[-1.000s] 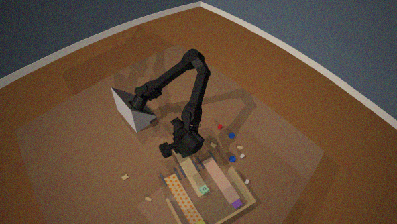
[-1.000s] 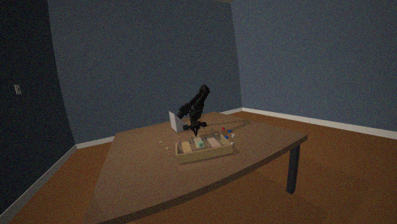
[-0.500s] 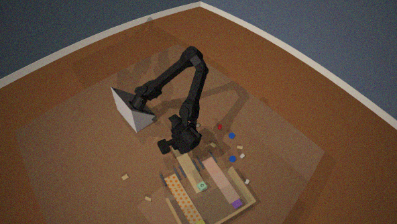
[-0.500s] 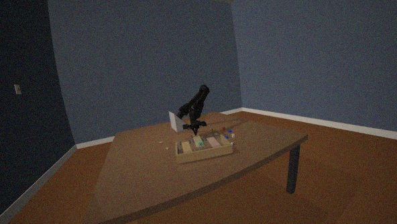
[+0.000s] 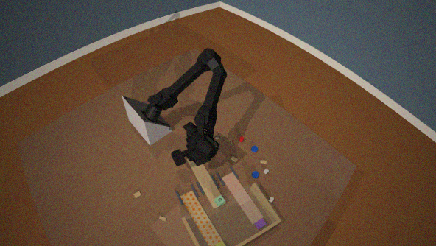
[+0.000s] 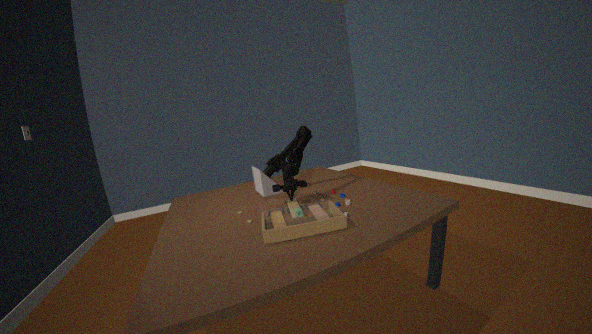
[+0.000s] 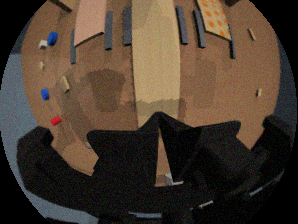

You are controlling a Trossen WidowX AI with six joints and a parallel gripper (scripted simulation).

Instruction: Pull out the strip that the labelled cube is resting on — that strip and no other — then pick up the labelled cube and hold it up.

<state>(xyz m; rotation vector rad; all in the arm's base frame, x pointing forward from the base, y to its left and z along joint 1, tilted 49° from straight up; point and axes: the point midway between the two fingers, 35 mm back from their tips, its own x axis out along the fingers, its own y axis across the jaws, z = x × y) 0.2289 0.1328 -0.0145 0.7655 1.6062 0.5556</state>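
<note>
Now: gripper tip 10 cm short of the tan strip and 2 cm to the left of it. Also, from my gripper tip: grey pebble 4 cm behind, 16 cm to the left; red peg 3 cm ahead, 25 cm to the left, 1 cm above; green labelled cube 21 cm ahead, 3 cm to the right, 1 cm above.
</note>
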